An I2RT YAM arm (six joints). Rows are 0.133 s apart.
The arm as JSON. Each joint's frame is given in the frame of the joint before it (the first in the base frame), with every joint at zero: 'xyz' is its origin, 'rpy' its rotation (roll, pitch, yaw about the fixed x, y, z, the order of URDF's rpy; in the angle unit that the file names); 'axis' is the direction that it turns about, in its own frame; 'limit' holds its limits. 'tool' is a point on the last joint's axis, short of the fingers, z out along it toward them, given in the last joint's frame.
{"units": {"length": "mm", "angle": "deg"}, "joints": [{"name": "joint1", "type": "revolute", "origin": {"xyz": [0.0, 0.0, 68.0], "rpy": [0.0, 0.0, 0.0]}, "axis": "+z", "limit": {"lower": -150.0, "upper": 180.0}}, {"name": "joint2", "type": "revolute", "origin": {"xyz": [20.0, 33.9, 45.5], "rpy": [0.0, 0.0, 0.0]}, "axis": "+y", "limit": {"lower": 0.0, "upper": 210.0}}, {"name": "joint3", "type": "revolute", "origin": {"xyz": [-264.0, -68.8, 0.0], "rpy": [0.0, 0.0, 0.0]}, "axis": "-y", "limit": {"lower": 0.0, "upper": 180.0}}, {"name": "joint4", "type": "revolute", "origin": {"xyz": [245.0, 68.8, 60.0], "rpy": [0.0, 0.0, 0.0]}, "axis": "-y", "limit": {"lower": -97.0, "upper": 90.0}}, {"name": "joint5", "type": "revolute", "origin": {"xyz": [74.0, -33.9, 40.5], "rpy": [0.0, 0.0, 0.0]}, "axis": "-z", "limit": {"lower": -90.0, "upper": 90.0}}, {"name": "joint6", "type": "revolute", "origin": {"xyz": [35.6, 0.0, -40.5], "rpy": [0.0, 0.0, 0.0]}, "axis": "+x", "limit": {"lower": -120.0, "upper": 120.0}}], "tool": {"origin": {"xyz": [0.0, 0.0, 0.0], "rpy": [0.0, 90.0, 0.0]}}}
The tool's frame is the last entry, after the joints.
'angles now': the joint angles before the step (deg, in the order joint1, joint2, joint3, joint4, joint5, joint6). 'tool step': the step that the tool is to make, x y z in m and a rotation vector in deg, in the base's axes. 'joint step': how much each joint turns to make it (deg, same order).
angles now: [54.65 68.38 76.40 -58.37 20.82 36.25]
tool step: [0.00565 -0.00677 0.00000 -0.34 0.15 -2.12]
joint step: [-2.18 -0.20 -0.02 -0.50 0.02 -0.11]
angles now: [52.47 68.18 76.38 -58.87 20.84 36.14]
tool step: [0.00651 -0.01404 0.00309 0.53 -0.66 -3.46]
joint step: [-3.61 -1.29 -0.24 -0.13 0.04 -0.24]
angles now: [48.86 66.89 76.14 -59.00 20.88 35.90]
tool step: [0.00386 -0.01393 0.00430 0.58 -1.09 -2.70]
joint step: [-3.30 -1.55 -0.20 0.09 -0.09 -0.77]
